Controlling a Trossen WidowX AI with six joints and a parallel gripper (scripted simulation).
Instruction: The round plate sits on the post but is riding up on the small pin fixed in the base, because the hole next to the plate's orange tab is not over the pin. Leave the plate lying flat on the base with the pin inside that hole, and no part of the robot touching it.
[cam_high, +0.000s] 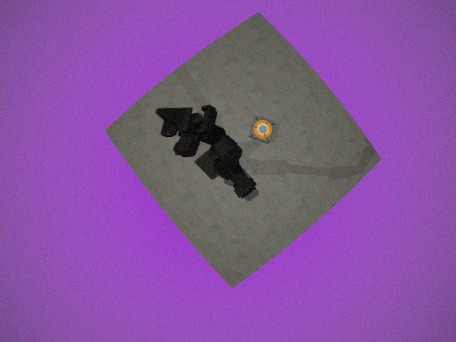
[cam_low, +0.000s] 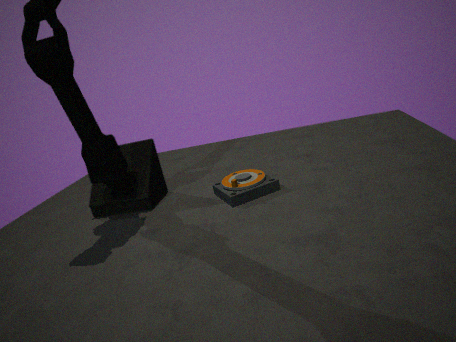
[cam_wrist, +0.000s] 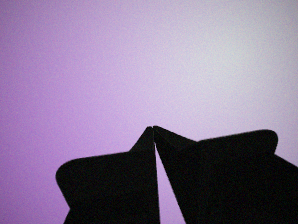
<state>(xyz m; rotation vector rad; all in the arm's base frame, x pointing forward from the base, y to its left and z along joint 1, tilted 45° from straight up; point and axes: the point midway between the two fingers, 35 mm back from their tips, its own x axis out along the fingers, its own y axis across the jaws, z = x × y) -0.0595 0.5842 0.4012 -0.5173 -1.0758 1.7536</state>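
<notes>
My gripper tip is now 77 cm above the grey square base, 35 cm short of it and 13 cm to the left of it.
</notes>
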